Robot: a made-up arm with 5 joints.
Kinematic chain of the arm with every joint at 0, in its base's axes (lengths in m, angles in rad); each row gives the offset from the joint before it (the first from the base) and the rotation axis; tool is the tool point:
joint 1: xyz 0 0 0.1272 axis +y
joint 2: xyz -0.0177 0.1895 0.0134 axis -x
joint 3: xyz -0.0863 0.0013 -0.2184 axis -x
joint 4: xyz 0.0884 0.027 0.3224 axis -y
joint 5: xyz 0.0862 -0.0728 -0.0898 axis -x
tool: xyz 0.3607 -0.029 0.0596
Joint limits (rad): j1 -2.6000..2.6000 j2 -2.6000..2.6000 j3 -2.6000..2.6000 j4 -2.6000..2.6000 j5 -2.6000..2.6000
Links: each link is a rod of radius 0.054 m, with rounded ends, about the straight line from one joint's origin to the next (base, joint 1, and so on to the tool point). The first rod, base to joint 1, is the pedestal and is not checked.
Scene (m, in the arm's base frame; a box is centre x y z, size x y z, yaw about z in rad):
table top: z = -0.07
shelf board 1: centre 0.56 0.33 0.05 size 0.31 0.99 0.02 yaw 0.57
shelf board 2: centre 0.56 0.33 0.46 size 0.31 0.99 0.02 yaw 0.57
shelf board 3: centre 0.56 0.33 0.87 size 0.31 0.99 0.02 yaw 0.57
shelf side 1: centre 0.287 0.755 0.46 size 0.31 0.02 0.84 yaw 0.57
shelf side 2: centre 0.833 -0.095 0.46 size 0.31 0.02 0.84 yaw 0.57
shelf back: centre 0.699 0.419 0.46 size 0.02 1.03 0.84 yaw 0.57
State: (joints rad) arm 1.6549 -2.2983 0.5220 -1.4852 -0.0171
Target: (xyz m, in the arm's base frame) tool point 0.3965 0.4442 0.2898
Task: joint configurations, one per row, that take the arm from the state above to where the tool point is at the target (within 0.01 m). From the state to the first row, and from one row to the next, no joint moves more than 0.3 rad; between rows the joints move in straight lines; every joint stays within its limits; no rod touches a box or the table.
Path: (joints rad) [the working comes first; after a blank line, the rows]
Joints at the target: 0.1044 -2.6000 -1.3656 -0.3966 -0.4700
Straight joint move there: touches shelf board 1.

1: 1.4665 -2.4492 0.2421 -1.4345 -0.2397
2: 1.2781 -2.6000 -0.0377 -1.3837 -0.4622
3: 1.0433 -2.6000 -0.3033 -1.1863 -0.4638
4: 0.8086 -2.6000 -0.5689 -0.9889 -0.4653
5: 0.5739 -2.6000 -0.8344 -0.7914 -0.4669
6: 0.3392 -2.6000 -1.1000 -0.5940 -0.4684
7: 0.1044 -2.6000 -1.3656 -0.3966 -0.4700

